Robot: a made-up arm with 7 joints. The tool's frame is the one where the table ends. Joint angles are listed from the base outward.
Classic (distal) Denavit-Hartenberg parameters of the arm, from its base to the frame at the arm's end. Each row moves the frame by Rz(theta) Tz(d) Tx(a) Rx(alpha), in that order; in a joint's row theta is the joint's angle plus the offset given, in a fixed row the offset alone. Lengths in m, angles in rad.
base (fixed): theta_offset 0  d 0.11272  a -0.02  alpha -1.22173
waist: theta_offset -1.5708  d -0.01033  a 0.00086  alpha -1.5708
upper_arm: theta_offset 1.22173  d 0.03  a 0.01  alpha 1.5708
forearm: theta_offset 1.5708  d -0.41  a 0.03  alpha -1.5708
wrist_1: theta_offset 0  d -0.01  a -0.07  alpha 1.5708
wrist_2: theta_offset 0  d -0.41  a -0.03  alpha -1.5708
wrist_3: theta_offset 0  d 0  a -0.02  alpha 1.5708
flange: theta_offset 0.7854  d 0  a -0.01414  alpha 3.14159
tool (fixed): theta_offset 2.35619  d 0.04  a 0  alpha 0
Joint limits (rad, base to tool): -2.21..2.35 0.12..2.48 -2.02..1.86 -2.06..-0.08 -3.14..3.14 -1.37..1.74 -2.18..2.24
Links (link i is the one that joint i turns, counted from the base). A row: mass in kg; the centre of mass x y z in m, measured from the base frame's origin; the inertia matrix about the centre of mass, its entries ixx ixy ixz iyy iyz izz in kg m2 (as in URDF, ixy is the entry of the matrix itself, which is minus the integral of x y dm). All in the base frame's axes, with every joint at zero. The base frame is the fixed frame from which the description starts. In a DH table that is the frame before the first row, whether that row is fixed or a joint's. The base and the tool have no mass.
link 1: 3.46; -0.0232 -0.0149 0.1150; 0.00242 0 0 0.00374 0.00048 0.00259
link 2: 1.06; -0.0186 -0.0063 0.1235; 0.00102 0 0 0.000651 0 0.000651
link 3: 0.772; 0.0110 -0.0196 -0.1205; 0.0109 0 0.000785 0.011 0 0.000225
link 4: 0.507; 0.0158 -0.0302 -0.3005; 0.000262 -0.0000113 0 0.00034 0 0.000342
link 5: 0.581; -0.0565 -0.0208 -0.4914; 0.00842 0 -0.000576 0.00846 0 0.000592
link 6: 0.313; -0.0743 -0.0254 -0.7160; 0.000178 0 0 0.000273 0 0.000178
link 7: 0.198; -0.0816 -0.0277 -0.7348; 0.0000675 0 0.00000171 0.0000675 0.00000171 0.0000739
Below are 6 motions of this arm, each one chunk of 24 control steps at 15 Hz.
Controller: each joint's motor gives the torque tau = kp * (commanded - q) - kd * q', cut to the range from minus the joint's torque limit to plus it. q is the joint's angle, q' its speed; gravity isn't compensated. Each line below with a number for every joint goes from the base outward.
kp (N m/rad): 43 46 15 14 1.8 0.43 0.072
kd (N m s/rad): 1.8 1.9 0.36 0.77 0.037 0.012 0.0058
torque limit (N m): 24 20 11 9.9 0.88 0.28 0.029
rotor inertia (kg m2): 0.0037 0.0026 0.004 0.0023 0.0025 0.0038 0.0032
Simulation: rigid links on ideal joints. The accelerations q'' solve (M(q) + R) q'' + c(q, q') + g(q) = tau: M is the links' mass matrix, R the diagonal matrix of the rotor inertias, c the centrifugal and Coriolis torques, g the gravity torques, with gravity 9.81 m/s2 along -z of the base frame. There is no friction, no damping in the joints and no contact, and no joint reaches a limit. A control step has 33 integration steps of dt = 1/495 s. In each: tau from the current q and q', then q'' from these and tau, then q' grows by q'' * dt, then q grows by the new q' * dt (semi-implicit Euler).
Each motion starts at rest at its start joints. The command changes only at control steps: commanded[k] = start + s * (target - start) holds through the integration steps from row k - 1 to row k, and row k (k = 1, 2, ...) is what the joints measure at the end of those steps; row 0 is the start. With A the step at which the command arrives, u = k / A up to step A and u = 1 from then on. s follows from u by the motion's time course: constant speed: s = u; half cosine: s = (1 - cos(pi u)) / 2; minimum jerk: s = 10 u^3 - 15 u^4 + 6 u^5; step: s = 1 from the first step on.
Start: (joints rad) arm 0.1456 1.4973 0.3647 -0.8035 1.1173 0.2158 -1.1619
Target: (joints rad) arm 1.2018 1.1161 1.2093 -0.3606 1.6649 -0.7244 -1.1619
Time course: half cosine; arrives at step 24
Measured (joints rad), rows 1 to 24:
1: 0.1433 1.4596 0.3757 -0.8087 1.1130 0.2062 -1.1628
2: 0.1542 1.3877 0.3349 -0.8109 1.1647 0.1758 -1.1644
3: 0.1814 1.2998 0.2767 -0.8017 1.2460 0.1494 -1.1642
4: 0.2185 1.2099 0.2465 -0.7797 1.2839 0.1548 -1.1585
5: 0.2619 1.1395 0.2506 -0.7446 1.2872 0.1935 -1.1459
6: 0.3095 1.1013 0.2917 -0.7004 1.2913 0.2397 -1.1276
7: 0.3585 1.0967 0.3640 -0.6542 1.2908 0.2549 -1.1051
8: 0.4082 1.1180 0.4519 -0.6143 1.2815 0.2095 -1.0811
9: 0.4601 1.1504 0.5396 -0.5884 1.2855 0.1012 -1.0595
10: 0.5127 1.1773 0.6177 -0.5790 1.3189 -0.0453 -1.0439
11: 0.5625 1.1873 0.6825 -0.5815 1.3770 -0.1912 -1.0365
12: 0.6087 1.1772 0.7340 -0.5865 1.4432 -0.2983 -1.0374
13: 0.6542 1.1506 0.7764 -0.5823 1.4977 -0.3428 -1.0449
14: 0.7025 1.1140 0.8177 -0.5602 1.5287 -0.3265 -1.0564
15: 0.7554 1.0738 0.8643 -0.5184 1.5388 -0.2793 -1.0696
16: 0.8125 1.0352 0.9177 -0.4624 1.5381 -0.2443 -1.0822
17: 0.8713 1.0019 0.9739 -0.4019 1.5353 -0.2552 -1.0927
18: 0.9276 0.9760 1.0272 -0.3466 1.5365 -0.3190 -1.1001
19: 0.9770 0.9585 1.0738 -0.3035 1.5457 -0.4168 -1.1044
20: 1.0161 0.9496 1.1119 -0.2761 1.5633 -0.5168 -1.1062
21: 1.0433 0.9486 1.1408 -0.2645 1.5856 -0.5904 -1.1063
22: 1.0590 0.9539 1.1603 -0.2663 1.6080 -0.6221 -1.1053
23: 1.0648 0.9635 1.1705 -0.2778 1.6270 -0.6123 -1.1037
24: 1.0627 0.9749 1.1719 -0.2944 1.6405 -0.5743 -1.1018

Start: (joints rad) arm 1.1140 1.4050 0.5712 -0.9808 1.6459 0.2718 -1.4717
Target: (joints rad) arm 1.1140 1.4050 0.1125 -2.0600 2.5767 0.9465 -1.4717
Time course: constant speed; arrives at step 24
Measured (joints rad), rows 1 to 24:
1: 1.0844 1.3812 0.5393 -1.0053 1.6496 0.2619 -1.4716
2: 1.0576 1.3371 0.4535 -1.0818 1.7278 0.2351 -1.4714
3: 1.0443 1.2896 0.3523 -1.1767 1.8359 0.2254 -1.4696
4: 1.0394 1.2475 0.2720 -1.2614 1.8834 0.2621 -1.4634
5: 1.0428 1.2215 0.2233 -1.3187 1.8910 0.3405 -1.4533
6: 1.0532 1.2168 0.2057 -1.3486 1.9024 0.4273 -1.4410
7: 1.0657 1.2312 0.2133 -1.3625 1.9152 0.4873 -1.4278
8: 1.0737 1.2572 0.2344 -1.3737 1.9251 0.5033 -1.4155
9: 1.0738 1.2858 0.2561 -1.3942 1.9456 0.4800 -1.4061
10: 1.0671 1.3093 0.2680 -1.4323 1.9876 0.4371 -1.4013
11: 1.0572 1.3239 0.2638 -1.4880 2.0453 0.3995 -1.4019
12: 1.0489 1.3284 0.2436 -1.5532 2.1025 0.3881 -1.4076
13: 1.0460 1.3243 0.2115 -1.6155 2.1451 0.4133 -1.4171
14: 1.0498 1.3146 0.1733 -1.6649 2.1692 0.4697 -1.4289
15: 1.0588 1.3028 0.1346 -1.6987 2.1793 0.5399 -1.4410
16: 1.0701 1.2928 0.1003 -1.7216 2.1851 0.6024 -1.4520
17: 1.0801 1.2873 0.0739 -1.7421 2.1966 0.6431 -1.4604
18: 1.0856 1.2873 0.0568 -1.7679 2.2199 0.6596 -1.4654
19: 1.0851 1.2921 0.0486 -1.8024 2.2554 0.6592 -1.4670
20: 1.0793 1.2998 0.0471 -1.8450 2.2996 0.6534 -1.4658
21: 1.0712 1.3087 0.0483 -1.8922 2.3482 0.6530 -1.4630
22: 1.0642 1.3170 0.0475 -1.9397 2.3963 0.6655 -1.4599
23: 1.0609 1.3231 0.0402 -1.9839 2.4387 0.6938 -1.4574
24: 1.0617 1.3259 0.0238 -2.0232 2.4715 0.7357 -1.4560

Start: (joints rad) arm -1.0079 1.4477 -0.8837 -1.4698 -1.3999 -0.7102 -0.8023
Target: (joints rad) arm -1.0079 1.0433 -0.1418 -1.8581 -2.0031 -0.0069 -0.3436
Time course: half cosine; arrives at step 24
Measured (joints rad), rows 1 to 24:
1: -0.9780 1.4287 -0.8838 -1.4652 -1.4132 -0.7008 -0.8025
2: -0.9391 1.3873 -0.9507 -1.4519 -1.4106 -0.6854 -0.8032
3: -0.8879 1.3330 -1.0423 -1.4466 -1.3863 -0.7132 -0.8043
4: -0.8290 1.2765 -1.1203 -1.4556 -1.3843 -0.8116 -0.8052
5: -0.7774 1.2297 -1.1701 -1.4811 -1.4268 -0.9606 -0.8043
6: -0.7451 1.1986 -1.1831 -1.5171 -1.5019 -1.1052 -0.8003
7: -0.7377 1.1809 -1.1535 -1.5498 -1.5760 -1.1822 -0.7921
8: -0.7536 1.1703 -1.0818 -1.5671 -1.6192 -1.1504 -0.7785
9: -0.7860 1.1618 -0.9777 -1.5688 -1.6286 -1.0088 -0.7591
10: -0.8250 1.1548 -0.8584 -1.5674 -1.6281 -0.7946 -0.7336
11: -0.8602 1.1510 -0.7426 -1.5764 -1.6467 -0.5622 -0.7026
12: -0.8838 1.1493 -0.6442 -1.5999 -1.6950 -0.3603 -0.6667
13: -0.8931 1.1433 -0.5709 -1.6326 -1.7594 -0.2177 -0.6275
14: -0.8902 1.1261 -0.5252 -1.6660 -1.8204 -0.1428 -0.5868
15: -0.8788 1.0958 -0.5052 -1.6934 -1.8711 -0.1301 -0.5465
16: -0.8618 1.0565 -0.5042 -1.7122 -1.9167 -0.1660 -0.5084
17: -0.8417 1.0162 -0.5120 -1.7240 -1.9629 -0.2317 -0.4746
18: -0.8215 0.9816 -0.5177 -1.7319 -2.0095 -0.3045 -0.4469
19: -0.8052 0.9565 -0.5125 -1.7384 -2.0508 -0.3606 -0.4263
20: -0.7963 0.9414 -0.4918 -1.7440 -2.0790 -0.3801 -0.4131
21: -0.7969 0.9344 -0.4558 -1.7488 -2.0889 -0.3521 -0.4066
22: -0.8062 0.9334 -0.4094 -1.7537 -2.0821 -0.2778 -0.4050
23: -0.8212 0.9371 -0.3608 -1.7604 -2.0668 -0.1704 -0.4061
24: -0.8377 0.9446 -0.3192 -1.7704 -2.0528 -0.0505 -0.4077

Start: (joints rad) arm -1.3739 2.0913 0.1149 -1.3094 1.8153 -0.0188 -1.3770
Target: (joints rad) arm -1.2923 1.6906 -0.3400 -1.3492 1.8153 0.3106 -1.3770
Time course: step
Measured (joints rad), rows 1 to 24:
1: -1.4546 2.0013 0.0512 -1.3149 1.8410 0.0165 -1.3856
2: -1.4198 1.8674 -0.0365 -1.2872 1.8656 0.0872 -1.4046
3: -1.3404 1.7446 -0.2559 -1.2805 1.7876 0.1392 -1.4227
4: -1.2407 1.6106 -0.5023 -1.2823 1.6946 0.1839 -1.4329
5: -1.1300 1.4770 -0.6978 -1.2865 1.7063 0.2520 -1.4311
6: -1.0283 1.3846 -0.8355 -1.3295 1.7789 0.3440 -1.4136
7: -0.9618 1.3522 -0.9166 -1.4053 1.8408 0.4410 -1.3805
8: -0.9458 1.3708 -0.9307 -1.4657 1.8758 0.5188 -1.3364
9: -0.9791 1.4163 -0.8677 -1.4701 1.8676 0.5507 -1.2872
10: -1.0483 1.4662 -0.7360 -1.4166 1.8102 0.5124 -1.2398
11: -1.1320 1.5178 -0.5713 -1.3483 1.7491 0.4005 -1.2022
12: -1.2049 1.5837 -0.4274 -1.3099 1.7475 0.2558 -1.1810
13: -1.2513 1.6601 -0.3373 -1.3010 1.7995 0.1509 -1.1795
14: -1.2759 1.7206 -0.2977 -1.2986 1.8367 0.1428 -1.1974
15: -1.2850 1.7446 -0.2939 -1.2941 1.8280 0.2370 -1.2315
16: -1.2776 1.7327 -0.3228 -1.2896 1.8048 0.3912 -1.2767
17: -1.2537 1.6957 -0.3844 -1.2891 1.7944 0.5414 -1.3258
18: -1.2172 1.6442 -0.4673 -1.2954 1.7937 0.6278 -1.3715
19: -1.1745 1.5884 -0.5536 -1.3090 1.7953 0.6191 -1.4076
20: -1.1331 1.5393 -0.6281 -1.3290 1.8028 0.5308 -1.4304
21: -1.1004 1.5055 -0.6807 -1.3526 1.8181 0.4200 -1.4384
22: -1.0822 1.4908 -0.7051 -1.3740 1.8328 0.3518 -1.4314
23: -1.0814 1.4935 -0.6989 -1.3854 1.8384 0.3582 -1.4114
24: -1.0961 1.5093 -0.6649 -1.3829 1.8337 0.4220 -1.3820

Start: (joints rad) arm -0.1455 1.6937 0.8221 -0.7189 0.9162 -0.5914 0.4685
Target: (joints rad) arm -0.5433 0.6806 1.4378 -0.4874 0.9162 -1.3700 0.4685
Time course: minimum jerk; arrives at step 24
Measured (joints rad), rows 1 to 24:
1: -0.1423 1.6577 0.8362 -0.7271 0.9133 -0.6009 0.4678
2: -0.1342 1.5908 0.8006 -0.7020 0.9375 -0.6219 0.4669
3: -0.1242 1.5059 0.7539 -0.6448 0.9610 -0.5975 0.4678
4: -0.1167 1.4131 0.7489 -0.5681 0.9466 -0.4968 0.4715
5: -0.1107 1.3315 0.7749 -0.4826 0.9009 -0.3525 0.4771
6: -0.1075 1.2687 0.8159 -0.4077 0.8541 -0.2288 0.4826
7: -0.1117 1.2228 0.8617 -0.3607 0.8226 -0.1865 0.4864
8: -0.1285 1.1872 0.9079 -0.3476 0.8096 -0.2537 0.4873
9: -0.1596 1.1546 0.9558 -0.3630 0.8171 -0.4163 0.4851
10: -0.2017 1.1189 1.0059 -0.3945 0.8409 -0.6286 0.4803
11: -0.2480 1.0767 1.0577 -0.4278 0.8666 -0.8348 0.4744
12: -0.2902 1.0265 1.1110 -0.4507 0.8795 -0.9914 0.4687
13: -0.3223 0.9677 1.1652 -0.4560 0.8749 -1.0797 0.4638
14: -0.3427 0.9000 1.2179 -0.4430 0.8579 -1.1056 0.4595
15: -0.3541 0.8246 1.2655 -0.4152 0.8356 -1.0914 0.4554
16: -0.3607 0.7451 1.3058 -0.3782 0.8131 -1.0649 0.4512
17: -0.3666 0.6671 1.3387 -0.3381 0.7940 -1.0489 0.4466
18: -0.3747 0.5978 1.3649 -0.3010 0.7815 -1.0547 0.4413
19: -0.3861 0.5433 1.3855 -0.2728 0.7772 -1.0810 0.4355
20: -0.4003 0.5079 1.4014 -0.2580 0.7807 -1.1188 0.4294
21: -0.4153 0.4926 1.4133 -0.2587 0.7897 -1.1572 0.4237
22: -0.4288 0.4957 1.4218 -0.2737 0.8015 -1.1885 0.4191
23: -0.4380 0.5125 1.4275 -0.2993 0.8130 -1.2110 0.4167
24: -0.4418 0.5367 1.4323 -0.3301 0.8219 -1.2281 0.4171

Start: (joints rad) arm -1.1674 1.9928 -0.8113 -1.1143 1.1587 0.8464 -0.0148
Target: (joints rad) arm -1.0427 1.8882 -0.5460 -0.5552 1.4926 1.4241 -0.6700
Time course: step
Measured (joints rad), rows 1 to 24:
1: -1.0707 1.8902 -0.5334 -0.8283 1.6187 1.0101 -0.0428
2: -1.0444 1.8086 -0.5193 -0.6010 1.7482 1.3097 -0.1043
3: -0.9715 1.7504 -0.6818 -0.4946 1.4412 1.5654 -0.1999
4: -0.9177 1.6869 -0.6819 -0.4029 1.3297 1.6021 -0.3263
5: -0.9141 1.6658 -0.6455 -0.3960 1.5026 1.4386 -0.4668
6: -0.9380 1.6737 -0.6340 -0.4661 1.5734 1.2172 -0.6056
7: -0.9656 1.6919 -0.6238 -0.5450 1.5565 1.0713 -0.7307
8: -0.9818 1.7120 -0.6168 -0.5852 1.5780 1.0676 -0.8341
9: -0.9851 1.7291 -0.6188 -0.5836 1.5861 1.1941 -0.9085
10: -0.9802 1.7403 -0.6269 -0.5523 1.5385 1.3756 -0.9499
11: -0.9731 1.7471 -0.6320 -0.5074 1.4857 1.5160 -0.9580
12: -0.9703 1.7530 -0.6287 -0.4697 1.4697 1.5530 -0.9352
13: -0.9734 1.7594 -0.6210 -0.4537 1.4756 1.4877 -0.8864
14: -0.9790 1.7641 -0.6152 -0.4582 1.4829 1.3726 -0.8189
15: -0.9828 1.7643 -0.6134 -0.4720 1.4918 1.2731 -0.7411
16: -0.9834 1.7592 -0.6152 -0.4860 1.5034 1.2332 -0.6615
17: -0.9808 1.7501 -0.6196 -0.4967 1.5128 1.2594 -0.5875
18: -0.9764 1.7394 -0.6248 -0.5039 1.5181 1.3251 -0.5253
19: -0.9721 1.7302 -0.6290 -0.5087 1.5218 1.3890 -0.4794
20: -0.9691 1.7245 -0.6311 -0.5121 1.5247 1.4179 -0.4525
21: -0.9682 1.7230 -0.6313 -0.5142 1.5258 1.4028 -0.4452
22: -0.9688 1.7253 -0.6303 -0.5146 1.5243 1.3586 -0.4558
23: -0.9703 1.7299 -0.6287 -0.5125 1.5206 1.3126 -0.4813
24: -0.9720 1.7354 -0.6269 -0.5082 1.5154 1.2888 -0.5175

